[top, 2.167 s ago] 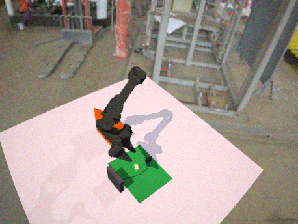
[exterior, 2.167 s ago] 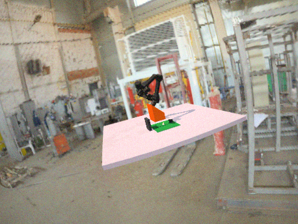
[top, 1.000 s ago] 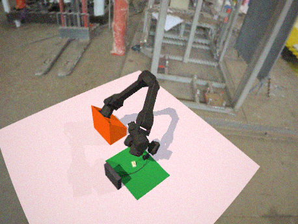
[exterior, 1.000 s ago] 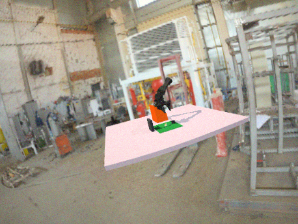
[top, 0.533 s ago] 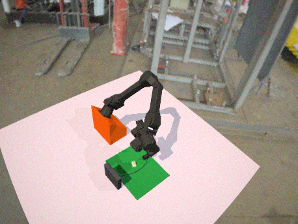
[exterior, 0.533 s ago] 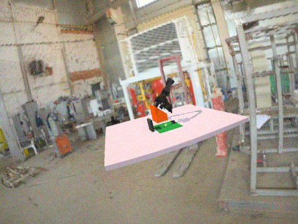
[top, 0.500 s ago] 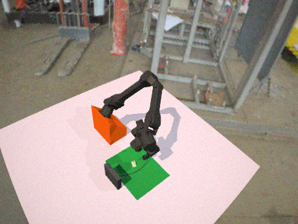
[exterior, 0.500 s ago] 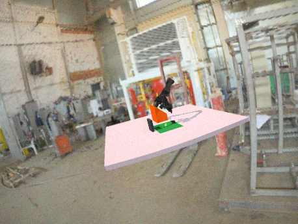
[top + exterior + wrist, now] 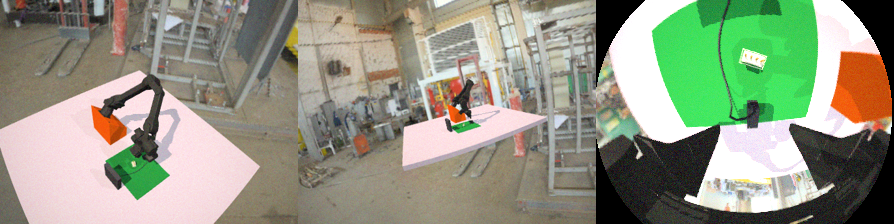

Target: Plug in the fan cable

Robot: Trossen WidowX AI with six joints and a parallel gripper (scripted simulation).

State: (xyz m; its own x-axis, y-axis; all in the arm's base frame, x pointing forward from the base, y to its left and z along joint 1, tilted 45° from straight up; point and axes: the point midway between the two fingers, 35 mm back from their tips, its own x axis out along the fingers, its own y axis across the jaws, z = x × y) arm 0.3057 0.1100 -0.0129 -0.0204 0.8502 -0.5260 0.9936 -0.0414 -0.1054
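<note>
Now: gripper tip 1 cm to the right of the dark plug and 4 cm above it. From my gripper tip the other things lie so: green board 3 cm ahead, 8 cm to the right, 8 cm below; then black fan 1 cm ahead, 23 cm to the right; then four-pin fan header 1 cm behind, 8 cm to the right, 6 cm below.
</note>
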